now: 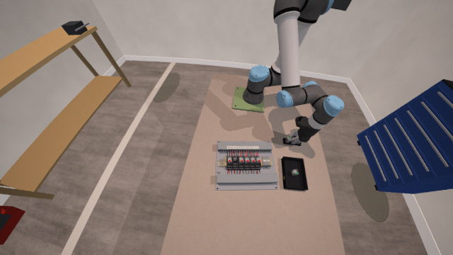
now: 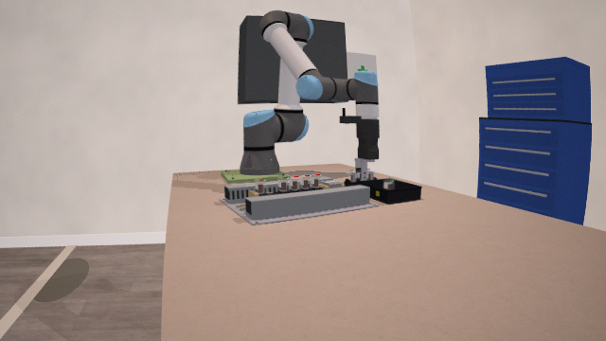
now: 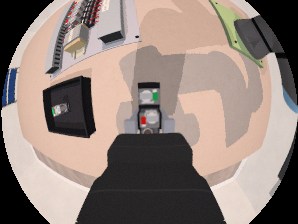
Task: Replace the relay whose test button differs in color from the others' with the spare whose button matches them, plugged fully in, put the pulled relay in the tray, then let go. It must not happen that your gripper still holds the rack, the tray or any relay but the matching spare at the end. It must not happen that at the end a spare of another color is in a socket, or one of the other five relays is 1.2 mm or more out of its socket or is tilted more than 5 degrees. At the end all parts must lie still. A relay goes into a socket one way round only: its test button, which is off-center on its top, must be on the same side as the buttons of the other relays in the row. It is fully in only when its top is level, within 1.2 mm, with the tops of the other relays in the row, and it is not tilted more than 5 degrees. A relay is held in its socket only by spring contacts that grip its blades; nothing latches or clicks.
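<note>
Now: hand 3 cm above the black spare holder. The rest, counted from my hand: grey panel 26 cm to the right, 19 cm ahead, 3 cm below; black tray 19 cm ahead, 2 cm below.
</note>
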